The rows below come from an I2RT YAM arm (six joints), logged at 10 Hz.
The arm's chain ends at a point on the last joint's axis. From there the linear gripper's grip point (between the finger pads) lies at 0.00 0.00 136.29 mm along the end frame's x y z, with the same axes.
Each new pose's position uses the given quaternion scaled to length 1; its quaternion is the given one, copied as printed.
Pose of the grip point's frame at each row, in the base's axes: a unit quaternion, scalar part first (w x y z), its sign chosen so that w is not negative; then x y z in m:
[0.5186, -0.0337, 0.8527, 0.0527, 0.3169, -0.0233, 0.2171]
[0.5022, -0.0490, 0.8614, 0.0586, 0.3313, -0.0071, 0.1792]
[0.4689, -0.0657, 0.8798, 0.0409, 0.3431, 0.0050, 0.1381]
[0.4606, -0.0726, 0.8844, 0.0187, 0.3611, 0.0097, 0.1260]
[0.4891, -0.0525, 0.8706, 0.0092, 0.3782, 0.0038, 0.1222]
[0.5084, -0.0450, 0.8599, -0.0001, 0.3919, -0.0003, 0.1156]
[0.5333, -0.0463, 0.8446, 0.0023, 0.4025, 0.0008, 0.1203]
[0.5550, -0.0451, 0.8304, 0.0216, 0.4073, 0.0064, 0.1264]
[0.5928, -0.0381, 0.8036, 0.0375, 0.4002, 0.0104, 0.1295]
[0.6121, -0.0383, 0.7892, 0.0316, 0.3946, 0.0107, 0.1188]
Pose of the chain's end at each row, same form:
[0.5186, -0.0337, 0.8527, 0.0527, 0.1968, -0.0403, 0.2793]
[0.5022, -0.0490, 0.8614, 0.0586, 0.2142, -0.0276, 0.2458]
[0.4689, -0.0657, 0.8798, 0.0409, 0.2314, -0.0132, 0.2140]
[0.4606, -0.0726, 0.8844, 0.0187, 0.2504, -0.0039, 0.2044]
[0.4891, -0.0525, 0.8706, 0.0092, 0.2623, -0.0054, 0.1933]
[0.5084, -0.0450, 0.8599, -0.0001, 0.2727, -0.0065, 0.1814]
[0.5333, -0.0463, 0.8446, 0.0023, 0.2797, -0.0065, 0.1791]
[0.5550, -0.0451, 0.8304, 0.0216, 0.2820, -0.0053, 0.1786]
[0.5928, -0.0381, 0.8036, 0.0375, 0.2707, -0.0040, 0.1696]
[0.6121, -0.0383, 0.7892, 0.0316, 0.2633, -0.0025, 0.1527]

